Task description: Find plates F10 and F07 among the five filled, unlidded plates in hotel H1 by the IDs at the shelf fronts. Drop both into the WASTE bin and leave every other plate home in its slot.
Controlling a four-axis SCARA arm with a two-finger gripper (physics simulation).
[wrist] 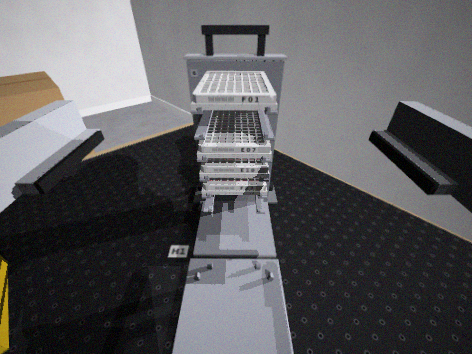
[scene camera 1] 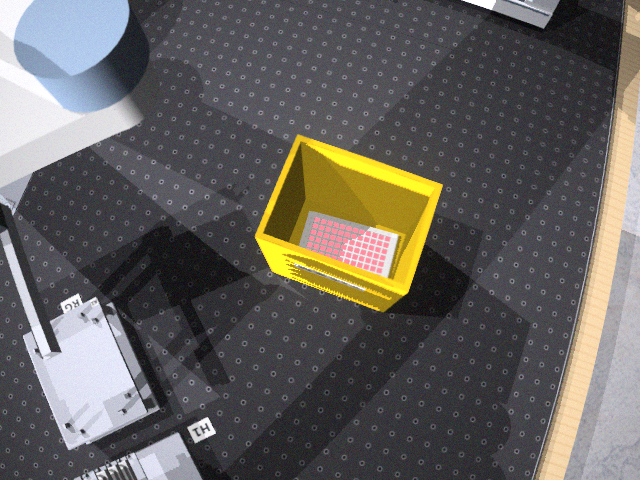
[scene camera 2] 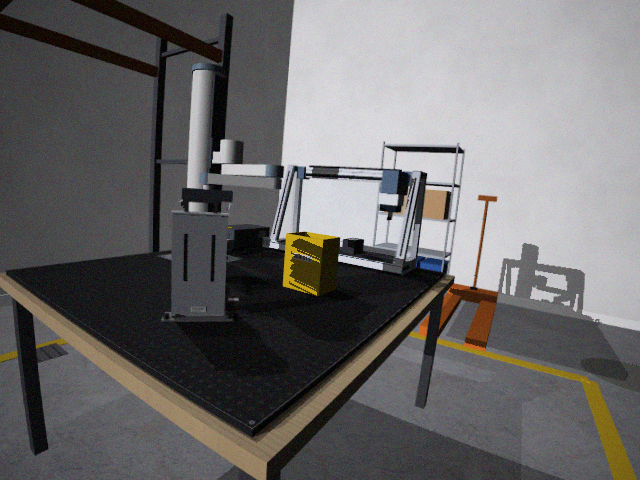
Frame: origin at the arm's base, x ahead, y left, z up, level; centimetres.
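Where they show: gripper, between the fingertips: point(wrist: 236, 119) point(scene camera 2: 205, 206).
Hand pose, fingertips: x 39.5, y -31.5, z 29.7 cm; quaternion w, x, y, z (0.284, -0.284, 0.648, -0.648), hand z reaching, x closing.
Each offset is from my fingertips to the centre of the thing. "spot": to the spot under its first point.
My gripper point(wrist: 236, 119) is open and empty, facing hotel H1 {dz -12.4, dx +15.5, dy -14.1 cm} point(wrist: 280, 100) point(scene camera 1: 170, 457) point(scene camera 2: 199, 258) from a short way off. In the wrist view the top plate {dz -2.5, dx +12.6, dy -11.4 cm} point(wrist: 235, 99) reads F01. Below a gap, one plate {dz -8.1, dx +12.6, dy -11.4 cm} point(wrist: 235, 149) reads like E07 or F07, another plate {dz -10.9, dx +12.6, dy -11.4 cm} point(wrist: 232, 170) like E10 or F10, and the lowest plate {dz -13.7, dx +12.6, dy -11.4 cm} point(wrist: 232, 188) is not legible. The small print is blurred. A plate with pink wells {dz -27.1, dx +25.5, dy +28.8 cm} point(scene camera 1: 330, 240) lies inside the yellow WASTE bin {dz -18.4, dx +25.1, dy +28.9 cm} point(scene camera 1: 367, 165) point(scene camera 2: 328, 268) point(wrist: 3, 300); its ID does not show. In scene camera 2 the hotel hides the fingers.
The low RG stand point(scene camera 1: 93, 382) point(wrist: 232, 310) with small pegs stands in front of the hotel. The H1 tag {dz -28.4, dx +15.2, dy -0.4 cm} point(scene camera 1: 201, 429) point(wrist: 178, 251) lies beside the hotel. A black handle {spot: dz +3.1, dx +18.0, dy -16.4 cm} point(wrist: 235, 30) tops the hotel. A gantry frame point(scene camera 2: 413, 222) stands behind the bin.
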